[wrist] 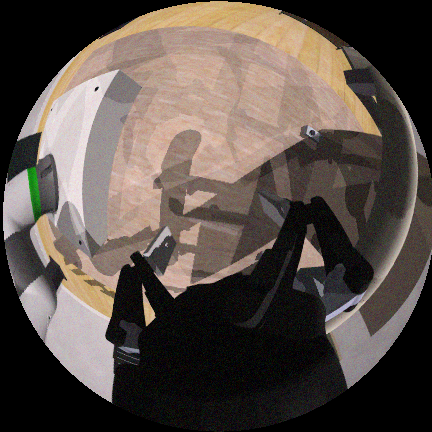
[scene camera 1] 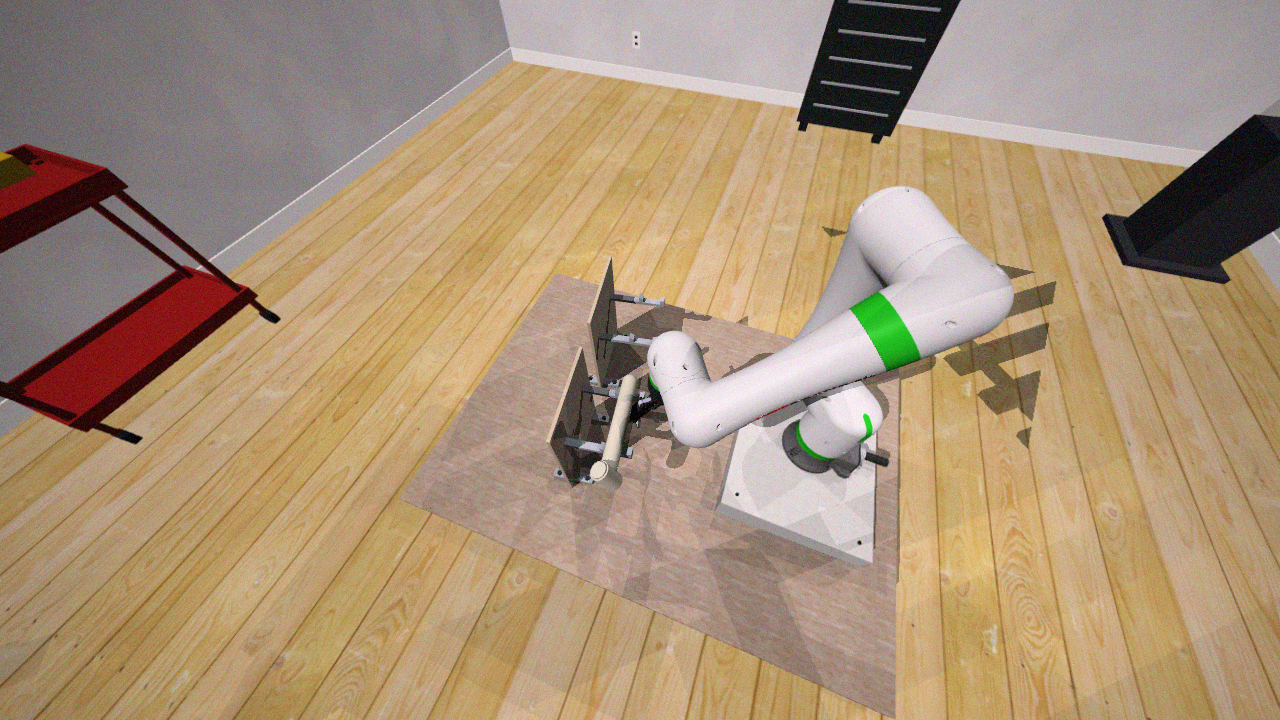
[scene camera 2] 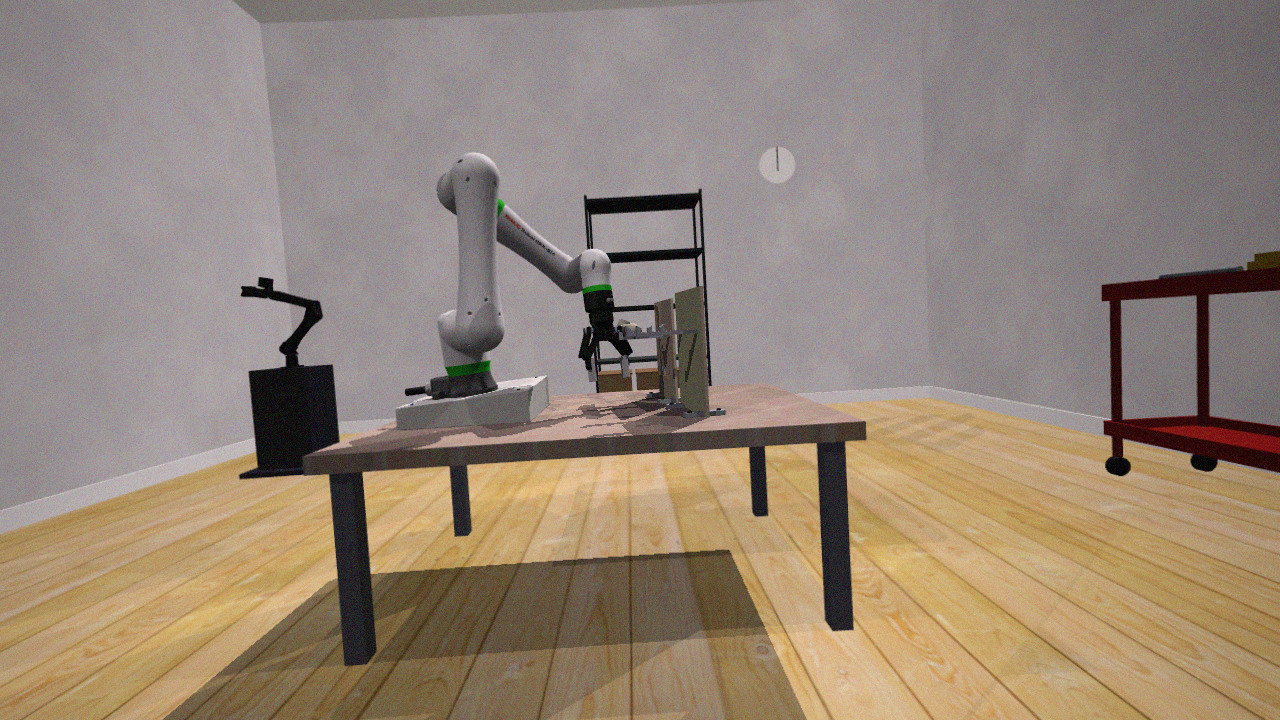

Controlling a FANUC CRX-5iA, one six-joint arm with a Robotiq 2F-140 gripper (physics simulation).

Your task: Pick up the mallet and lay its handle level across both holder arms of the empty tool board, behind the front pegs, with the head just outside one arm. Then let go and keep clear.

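Places are measured from the arm's base along level axes (x back, y right, z up), in centimetres.
Where they show: gripper, between the fingertips: [wrist: 214, 218] [scene camera 1: 659, 414] [scene camera 2: 610, 379]; arm's base, origin of its link: [wrist: 49, 182] [scene camera 1: 809, 446] [scene camera 2: 472, 392].
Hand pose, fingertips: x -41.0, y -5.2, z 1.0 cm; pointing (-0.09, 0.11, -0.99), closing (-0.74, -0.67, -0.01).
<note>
Each offset is from my fingertips to the top centre of the thing. "spot": to the spot under its first point.
The cream mallet @[dx -6.2, dy -13.1, dz +19.1 cm] [scene camera 1: 617, 428] lies across both grey holder arms of the nearer tool board [scene camera 1: 569, 402] [scene camera 2: 691, 358]. In scene camera 1 its handle looks level and behind the near arm's front peg; the far peg is unclear. Its head @[spot: dx -4.4, dy -25.6, dz +18.9 cm] [scene camera 1: 604, 472] is just outside the near arm. In the wrist view the mallet [wrist: 412, 195] looms as a large curved shape at the right. My gripper [scene camera 2: 608, 368] [wrist: 214, 218] is open and empty, pointing down, its fingertips above the table beside the mallet on the robot's side. In scene camera 1 the arm mostly hides it.
A second upright board [scene camera 1: 602, 317] [scene camera 2: 663, 344] with its own arms stands beyond the first. The robot's base plate [scene camera 1: 760, 503] [scene camera 2: 474, 409] [wrist: 70, 135] sits on the table [scene camera 1: 492, 411] [scene camera 2: 787, 434]. A red cart [scene camera 1: 143, 358] [scene camera 2: 1118, 291] and a dark pedestal [scene camera 1: 1190, 205] [scene camera 2: 293, 416] stand away from it.
</note>
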